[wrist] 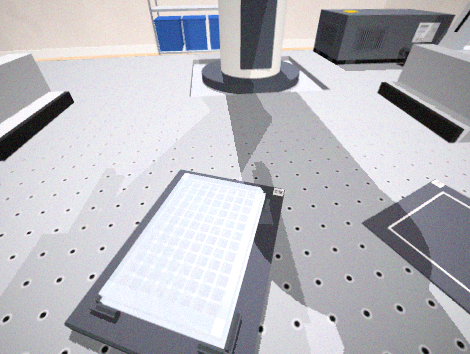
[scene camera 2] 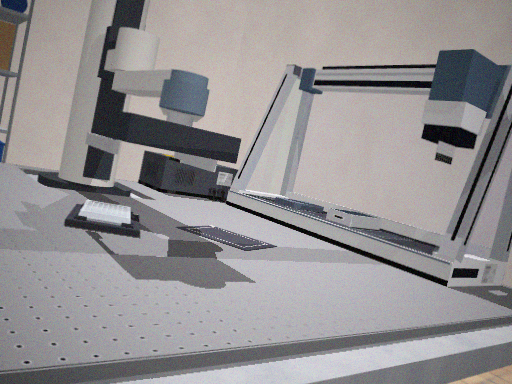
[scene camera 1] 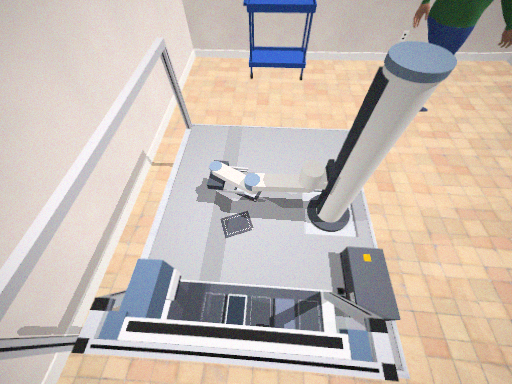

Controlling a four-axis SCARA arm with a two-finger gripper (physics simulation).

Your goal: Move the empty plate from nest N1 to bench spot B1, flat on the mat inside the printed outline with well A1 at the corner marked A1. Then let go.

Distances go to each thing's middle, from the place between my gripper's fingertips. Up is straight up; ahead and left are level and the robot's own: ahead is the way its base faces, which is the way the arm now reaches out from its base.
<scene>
I see the well plate [scene camera 2: 96,211] 3 cm to the right of my hand and 12 cm below it. From my hand the other things lie so: gantry head [scene camera 2: 457,123]: 24 cm ahead, 62 cm to the left, 19 cm above; dark mat with printed outline [scene camera 2: 224,236]: 4 cm ahead, 22 cm to the left, 14 cm below; gantry deck [scene camera 1: 262,315]: 12 cm behind, 66 cm to the left, 12 cm below.
</scene>
